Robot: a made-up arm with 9 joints. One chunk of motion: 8 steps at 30 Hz.
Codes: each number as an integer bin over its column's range. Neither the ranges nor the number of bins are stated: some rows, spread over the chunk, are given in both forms.
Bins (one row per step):
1: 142 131 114 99 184 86
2: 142 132 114 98 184 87
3: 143 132 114 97 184 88
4: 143 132 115 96 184 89
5: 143 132 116 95 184 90
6: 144 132 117 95 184 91
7: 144 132 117 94 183 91
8: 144 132 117 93 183 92
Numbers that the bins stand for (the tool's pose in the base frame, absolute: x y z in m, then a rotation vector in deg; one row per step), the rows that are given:
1: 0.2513 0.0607 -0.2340 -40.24 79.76 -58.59
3: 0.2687 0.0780 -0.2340 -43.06 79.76 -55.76
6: 0.2860 0.0780 -0.1820 -45.88 79.76 -51.53
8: 0.2860 0.0780 -0.1820 -48.71 78.35 -50.12
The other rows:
2: 0.2513 0.0780 -0.2340 -41.65 79.76 -57.18
4: 0.2687 0.0780 -0.2167 -44.47 79.76 -54.35
5: 0.2687 0.0780 -0.1993 -45.88 79.76 -52.94
7: 0.2860 0.0780 -0.1820 -47.29 78.35 -51.53

